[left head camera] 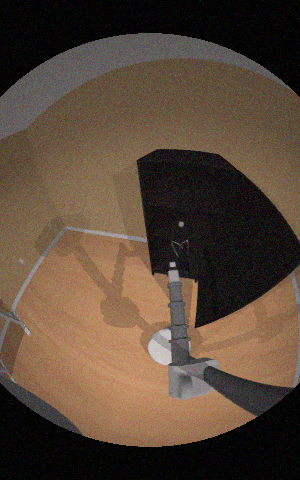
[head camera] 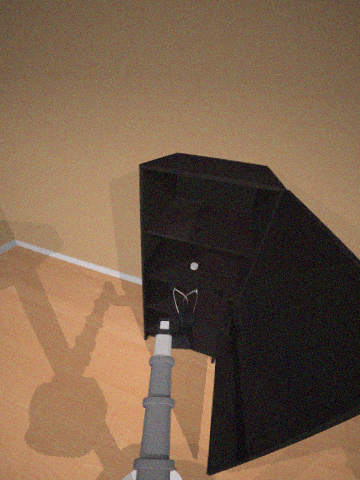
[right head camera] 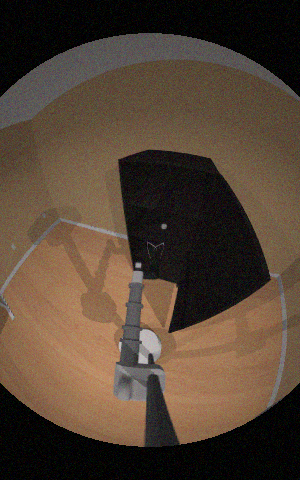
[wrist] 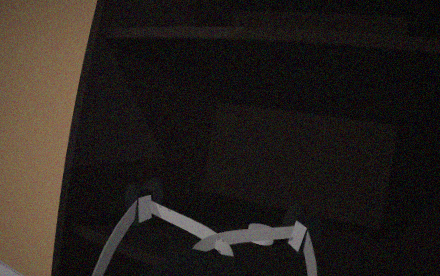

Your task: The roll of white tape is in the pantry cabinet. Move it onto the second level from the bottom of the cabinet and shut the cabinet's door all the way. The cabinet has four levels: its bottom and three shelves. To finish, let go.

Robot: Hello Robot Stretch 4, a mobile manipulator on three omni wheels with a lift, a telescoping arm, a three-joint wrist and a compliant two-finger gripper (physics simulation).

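Places are measured from the robot's base along level axes (x ahead, y left, z up), in millimetres.
Pixels of known places: gripper, fingertip midpoint: [left head camera: 178,235] [head camera: 185,283] [right head camera: 155,237] [wrist: 223,206]; robot's base, origin of the base link: [left head camera: 168,345] [right head camera: 140,345].
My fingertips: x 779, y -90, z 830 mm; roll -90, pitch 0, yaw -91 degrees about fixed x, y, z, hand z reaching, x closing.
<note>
Ahead of a thing's pixels: the offset from my fingertips to its top centre. "pt": to the spot under its first point. Level surfaces: height alone.
The black pantry cabinet [head camera: 215,169] [left head camera: 185,156] [right head camera: 175,157] [wrist: 79,125] stands against the wall. Its door @[pt dx -441, dy -211, dz +389 mm] [head camera: 305,310] [left head camera: 250,245] [right head camera: 225,250] is wide open to the right. The small white tape roll @[dx +256, dy -77, dz -85 mm] [head camera: 194,266] [left head camera: 181,224] [right head camera: 164,226] is inside, below the top shelf, seemingly on the third level from the bottom. A pale rounded bit behind the right finger's strip in the wrist view may be the tape. My gripper [head camera: 185,290] [left head camera: 180,242] [right head camera: 155,244] [wrist: 223,206] is partly open and empty at the cabinet's front, below the tape in the head view.
The grey telescoping arm [head camera: 159,405] [left head camera: 178,320] [right head camera: 132,320] reaches to the cabinet's lower front. The door's lower edge reaches out over the wooden floor @[dz -857 mm] [head camera: 75,310] on the right. A pale baseboard [head camera: 75,261] runs left of the cabinet. A metal frame shows at the left head view's far left.
</note>
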